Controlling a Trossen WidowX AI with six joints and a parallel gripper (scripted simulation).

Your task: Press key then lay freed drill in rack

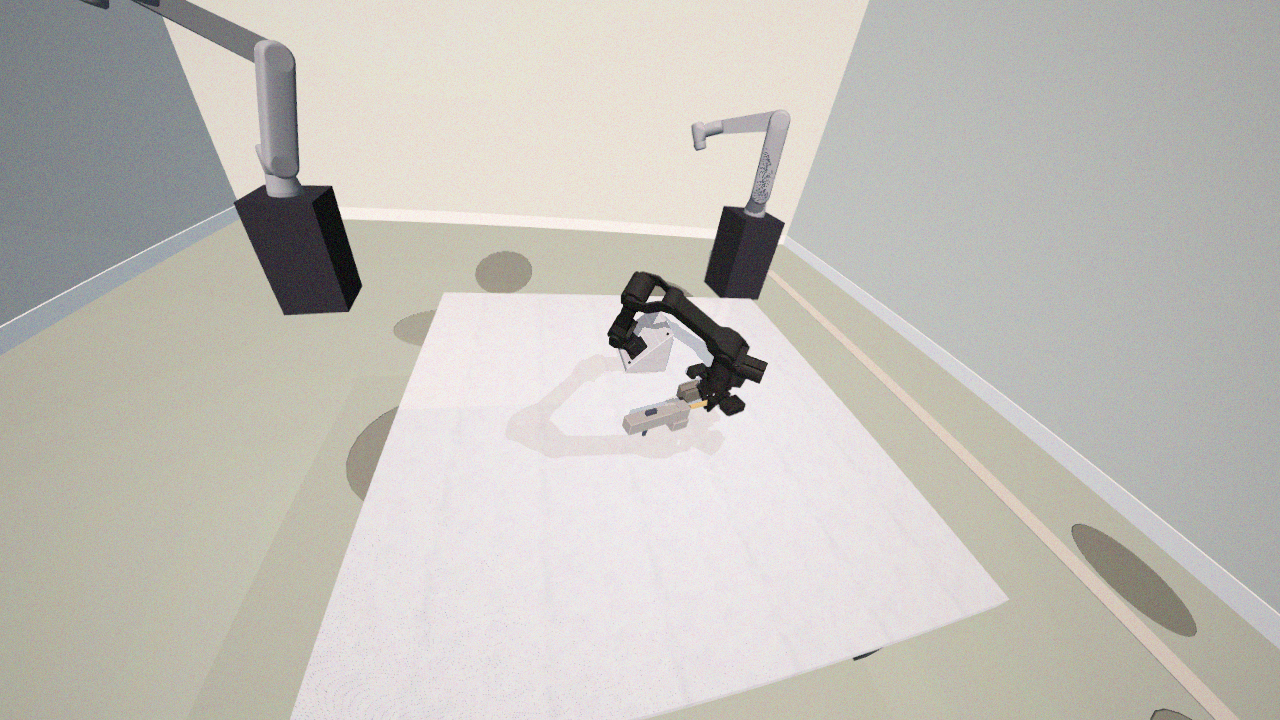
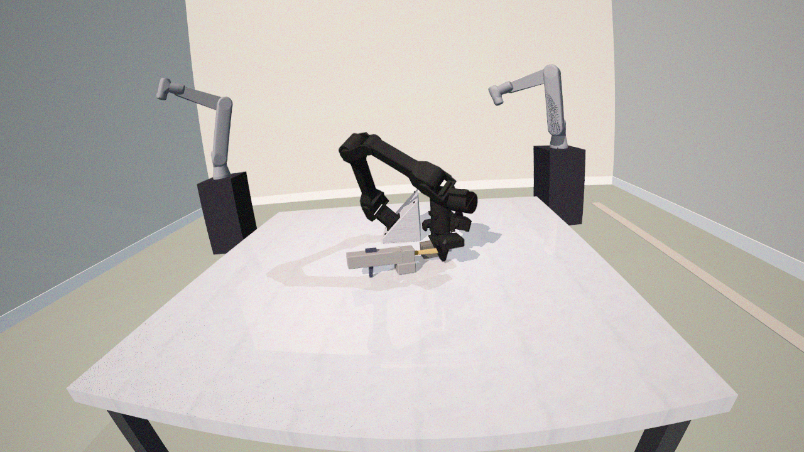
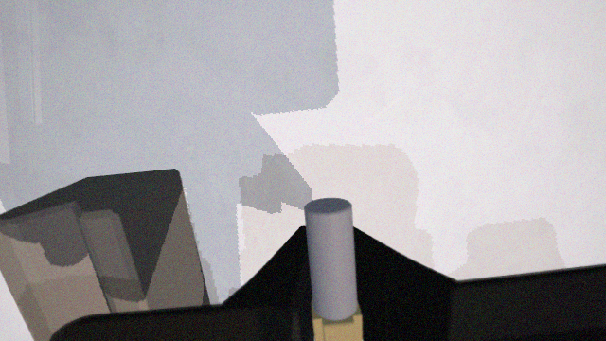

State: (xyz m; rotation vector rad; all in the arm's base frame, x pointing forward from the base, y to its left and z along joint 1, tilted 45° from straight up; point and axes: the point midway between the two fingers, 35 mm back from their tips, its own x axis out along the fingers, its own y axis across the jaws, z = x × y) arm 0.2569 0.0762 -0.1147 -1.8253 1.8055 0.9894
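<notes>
Now: the drill 4 cm to the right of my gripper tip, 4 cm above it and 1 cm ahead of it. Also, from my gripper tip: rack 7 cm behind, 2 cm to the right, 1 cm above; then light grey housing 17 cm to the right, 4 cm above, 3 cm ahead; then dark key 20 cm to the right, 4 cm ahead, 4 cm above.
</notes>
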